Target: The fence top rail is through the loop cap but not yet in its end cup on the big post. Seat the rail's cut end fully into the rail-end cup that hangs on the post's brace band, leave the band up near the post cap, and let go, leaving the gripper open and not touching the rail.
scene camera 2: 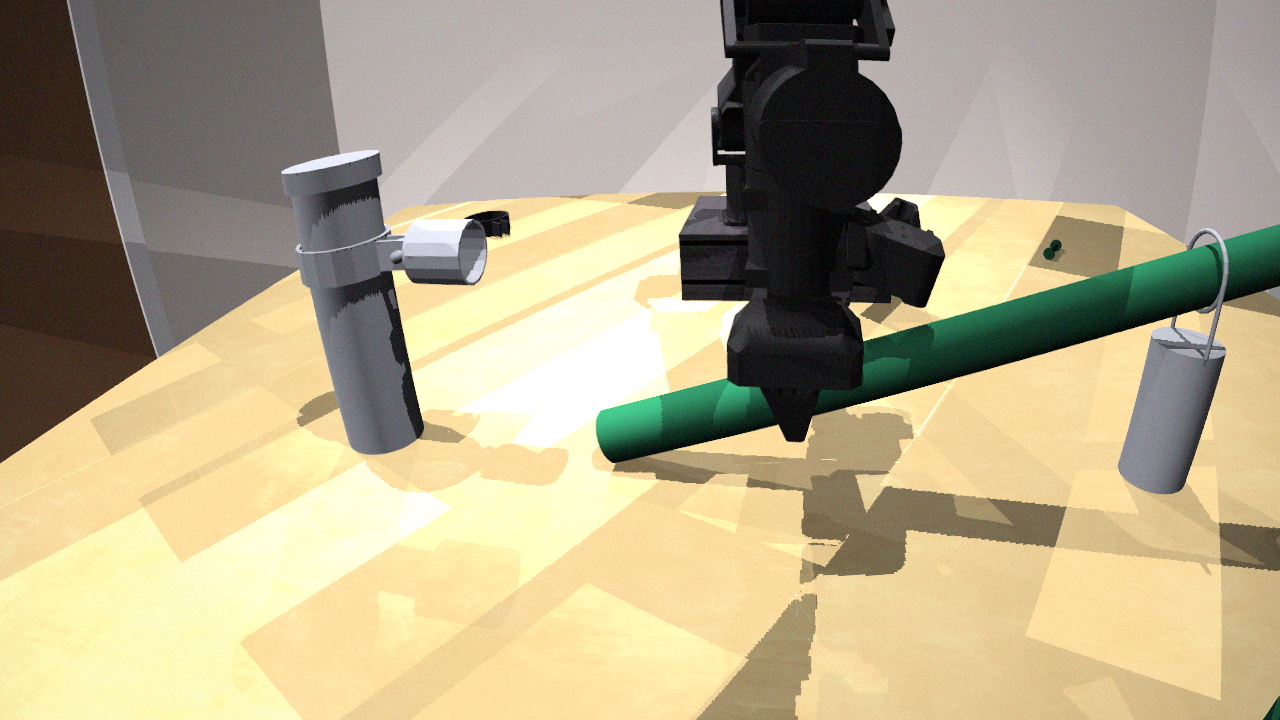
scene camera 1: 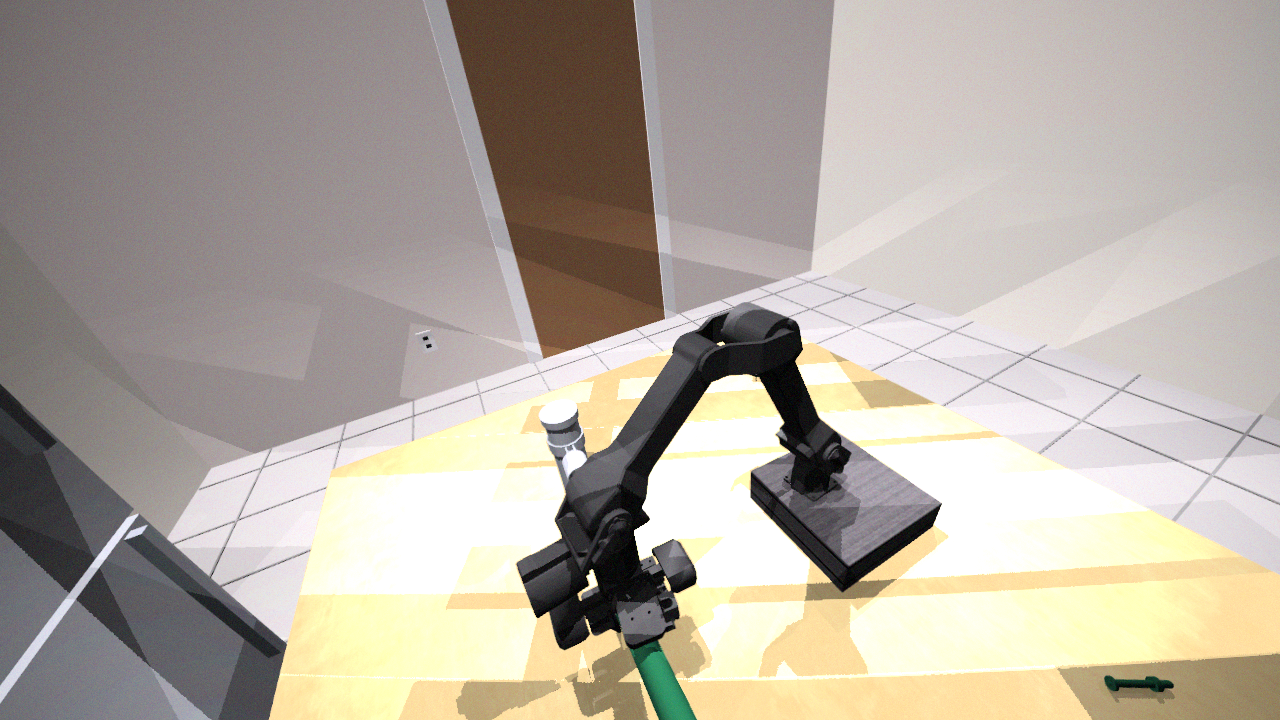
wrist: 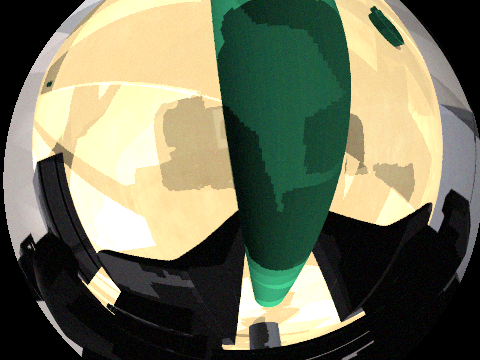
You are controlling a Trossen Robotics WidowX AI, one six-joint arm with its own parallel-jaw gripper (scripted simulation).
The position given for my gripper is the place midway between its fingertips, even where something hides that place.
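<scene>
I can see my gripper (scene camera 2: 796, 424), and it's visible in scene camera 1 (scene camera 1: 631, 622) and in the wrist view (wrist: 272, 214) as well. There's also a green top rail (scene camera 2: 968, 343), and the wrist view has that rail too (wrist: 285, 83). I'm seeing a short grey post (scene camera 2: 1182, 367) and a black ring (scene camera 2: 495, 223) as well.
</scene>
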